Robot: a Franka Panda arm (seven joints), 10 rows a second.
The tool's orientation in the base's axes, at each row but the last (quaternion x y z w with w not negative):
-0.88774 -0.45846 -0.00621 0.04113
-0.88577 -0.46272 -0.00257 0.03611
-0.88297 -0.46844 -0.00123 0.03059
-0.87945 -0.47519 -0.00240 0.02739
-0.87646 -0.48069 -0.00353 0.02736
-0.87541 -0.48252 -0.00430 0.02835
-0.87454 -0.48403 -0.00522 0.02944
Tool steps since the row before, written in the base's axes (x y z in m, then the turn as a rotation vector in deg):
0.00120 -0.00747 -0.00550 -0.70 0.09 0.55
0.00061 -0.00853 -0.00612 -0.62 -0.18 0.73
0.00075 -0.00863 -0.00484 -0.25 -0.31 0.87
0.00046 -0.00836 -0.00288 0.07 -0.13 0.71
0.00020 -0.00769 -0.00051 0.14 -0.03 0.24
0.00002 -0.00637 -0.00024 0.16 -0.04 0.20
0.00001 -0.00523 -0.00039 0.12 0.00 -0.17
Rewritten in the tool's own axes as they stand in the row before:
-0.00565 0.00565 0.00486 -0.31 -0.66 -0.52
-0.00687 0.00573 0.00552 -0.47 -0.45 -0.72
-0.00687 0.00570 0.00433 -0.37 -0.08 -0.88
-0.00682 0.00509 0.00244 -0.05 0.10 -0.72
-0.00639 0.00432 0.00011 0.06 0.12 -0.24
-0.00538 0.00342 -0.00010 0.06 0.15 -0.20
-0.00444 0.00280 0.00009 0.06 0.11 0.17

